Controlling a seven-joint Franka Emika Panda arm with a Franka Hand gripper.
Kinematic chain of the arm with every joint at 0, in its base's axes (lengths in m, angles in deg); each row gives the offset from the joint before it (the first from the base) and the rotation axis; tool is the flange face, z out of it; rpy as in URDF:
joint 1: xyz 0 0 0.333 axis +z
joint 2: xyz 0 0 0 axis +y
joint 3: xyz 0 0 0.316 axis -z
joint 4: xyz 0.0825 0 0 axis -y
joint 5: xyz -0.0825 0 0.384 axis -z
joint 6: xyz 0 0 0 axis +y
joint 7: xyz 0.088 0 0 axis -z
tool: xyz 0 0 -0.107 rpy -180 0 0
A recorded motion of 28 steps. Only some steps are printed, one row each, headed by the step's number.
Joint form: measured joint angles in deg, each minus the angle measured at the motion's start. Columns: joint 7, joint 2, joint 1, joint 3, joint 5, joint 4, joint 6.
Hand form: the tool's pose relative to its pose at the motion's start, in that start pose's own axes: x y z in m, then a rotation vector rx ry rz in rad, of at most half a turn. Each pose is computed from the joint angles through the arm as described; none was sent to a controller.
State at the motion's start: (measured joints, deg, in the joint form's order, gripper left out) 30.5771 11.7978 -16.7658 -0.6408 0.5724 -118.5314 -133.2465
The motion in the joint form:
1: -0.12 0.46 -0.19 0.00 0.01 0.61 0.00
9: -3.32 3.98 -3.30 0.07 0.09 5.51 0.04
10: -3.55 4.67 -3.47 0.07 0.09 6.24 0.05
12: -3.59 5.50 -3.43 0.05 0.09 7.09 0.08
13: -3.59 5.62 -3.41 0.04 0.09 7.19 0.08
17: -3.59 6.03 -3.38 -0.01 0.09 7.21 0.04
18: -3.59 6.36 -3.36 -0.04 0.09 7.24 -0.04
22: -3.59 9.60 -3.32 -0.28 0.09 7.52 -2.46
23: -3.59 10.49 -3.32 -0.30 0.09 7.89 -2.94
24: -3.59 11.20 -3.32 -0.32 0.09 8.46 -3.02
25: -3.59 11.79 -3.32 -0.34 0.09 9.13 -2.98
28: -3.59 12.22 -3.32 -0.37 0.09 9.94 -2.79
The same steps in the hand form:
1: 0.0037 0.0001 0.0002 0.0011 0.0024 0.0011
9: 0.0409 0.0180 0.0005 0.0083 0.0247 0.0001
10: 0.0449 0.0180 0.0024 0.0084 0.0252 -0.0010
12: 0.0481 0.0157 0.0050 0.0086 0.0249 -0.0026
13: 0.0484 0.0152 0.0056 0.0085 0.0246 -0.0031
17: 0.0479 0.0145 0.0098 0.0062 0.0189 -0.0045
18: 0.0478 0.0140 0.0130 0.0047 0.0154 -0.0053
22: 0.0491 0.0099 0.0423 0.0029 0.0058 -0.0100
23: 0.0507 0.0088 0.0485 0.0030 0.0049 -0.0103
24: 0.0527 0.0075 0.0520 0.0029 0.0039 -0.0105
25: 0.0553 0.0060 0.0537 0.0035 0.0043 -0.0107
28: 0.0584 0.0041 0.0529 0.0052 0.0072 -0.0111

